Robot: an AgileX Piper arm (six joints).
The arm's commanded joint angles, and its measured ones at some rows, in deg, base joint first. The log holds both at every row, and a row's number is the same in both.
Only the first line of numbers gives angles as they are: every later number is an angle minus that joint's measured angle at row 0.
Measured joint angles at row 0:
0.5, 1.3, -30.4, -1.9, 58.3, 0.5
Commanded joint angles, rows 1 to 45:
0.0, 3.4, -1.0, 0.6, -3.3, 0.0
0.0, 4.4, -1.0, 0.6, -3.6, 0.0
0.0, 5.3, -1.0, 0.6, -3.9, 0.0
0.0, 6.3, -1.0, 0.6, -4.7, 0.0
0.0, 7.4, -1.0, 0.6, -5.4, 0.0
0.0, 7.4, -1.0, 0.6, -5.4, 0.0
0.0, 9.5, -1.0, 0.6, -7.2, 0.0
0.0, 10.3, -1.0, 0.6, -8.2, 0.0
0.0, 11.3, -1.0, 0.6, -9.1, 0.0
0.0, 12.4, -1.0, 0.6, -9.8, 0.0
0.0, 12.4, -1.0, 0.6, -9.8, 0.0
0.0, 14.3, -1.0, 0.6, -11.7, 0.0
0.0, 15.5, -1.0, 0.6, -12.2, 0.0
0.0, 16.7, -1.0, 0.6, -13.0, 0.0
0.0, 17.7, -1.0, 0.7, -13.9, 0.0
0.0, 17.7, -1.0, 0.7, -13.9, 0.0
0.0, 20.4, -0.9, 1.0, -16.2, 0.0
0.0, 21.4, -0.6, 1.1, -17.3, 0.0
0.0, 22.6, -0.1, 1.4, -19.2, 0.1
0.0, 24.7, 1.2, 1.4, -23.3, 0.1
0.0, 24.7, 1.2, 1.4, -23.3, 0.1
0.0, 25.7, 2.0, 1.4, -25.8, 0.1
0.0, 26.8, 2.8, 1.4, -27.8, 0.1
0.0, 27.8, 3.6, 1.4, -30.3, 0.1
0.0, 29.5, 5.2, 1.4, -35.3, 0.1
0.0, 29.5, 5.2, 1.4, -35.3, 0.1
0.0, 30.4, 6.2, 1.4, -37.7, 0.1
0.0, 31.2, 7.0, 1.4, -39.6, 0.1
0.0, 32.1, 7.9, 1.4, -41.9, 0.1
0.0, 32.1, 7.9, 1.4, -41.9, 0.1
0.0, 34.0, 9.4, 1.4, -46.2, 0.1
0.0, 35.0, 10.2, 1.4, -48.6, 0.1
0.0, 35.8, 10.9, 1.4, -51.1, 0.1
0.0, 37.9, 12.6, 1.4, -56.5, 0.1
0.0, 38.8, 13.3, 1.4, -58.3, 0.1
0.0, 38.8, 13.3, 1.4, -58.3, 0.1
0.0, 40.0, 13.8, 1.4, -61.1, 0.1
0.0, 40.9, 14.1, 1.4, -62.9, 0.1
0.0, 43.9, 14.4, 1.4, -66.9, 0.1
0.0, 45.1, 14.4, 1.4, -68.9, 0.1
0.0, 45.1, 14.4, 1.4, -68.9, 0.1
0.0, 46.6, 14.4, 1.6, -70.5, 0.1
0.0, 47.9, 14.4, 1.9, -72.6, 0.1
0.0, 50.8, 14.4, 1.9, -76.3, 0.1
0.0, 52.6, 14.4, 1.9, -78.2, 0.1
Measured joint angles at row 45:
0.0, 49.3, 14.3, 1.5, -72.3, 0.0
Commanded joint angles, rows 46 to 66:
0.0, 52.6, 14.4, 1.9, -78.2, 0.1
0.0, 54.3, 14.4, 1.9, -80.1, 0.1
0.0, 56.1, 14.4, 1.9, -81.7, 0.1
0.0, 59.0, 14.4, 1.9, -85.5, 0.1
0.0, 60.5, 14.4, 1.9, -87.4, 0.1
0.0, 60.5, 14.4, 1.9, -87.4, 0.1
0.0, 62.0, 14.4, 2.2, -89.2, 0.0
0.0, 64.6, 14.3, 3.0, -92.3, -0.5
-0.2, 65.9, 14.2, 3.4, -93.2, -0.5
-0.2, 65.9, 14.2, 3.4, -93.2, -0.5
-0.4, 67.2, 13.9, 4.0, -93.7, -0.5
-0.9, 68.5, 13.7, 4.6, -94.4, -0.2
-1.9, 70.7, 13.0, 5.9, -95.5, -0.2
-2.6, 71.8, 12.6, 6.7, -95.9, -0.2
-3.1, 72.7, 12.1, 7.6, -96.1, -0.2
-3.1, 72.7, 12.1, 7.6, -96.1, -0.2
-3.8, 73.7, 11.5, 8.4, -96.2, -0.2
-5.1, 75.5, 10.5, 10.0, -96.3, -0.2
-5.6, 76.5, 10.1, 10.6, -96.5, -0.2
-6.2, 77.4, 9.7, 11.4, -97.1, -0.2
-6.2, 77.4, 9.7, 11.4, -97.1, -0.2
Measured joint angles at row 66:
-4.7, 75.5, 11.0, 9.2, -95.1, 0.0
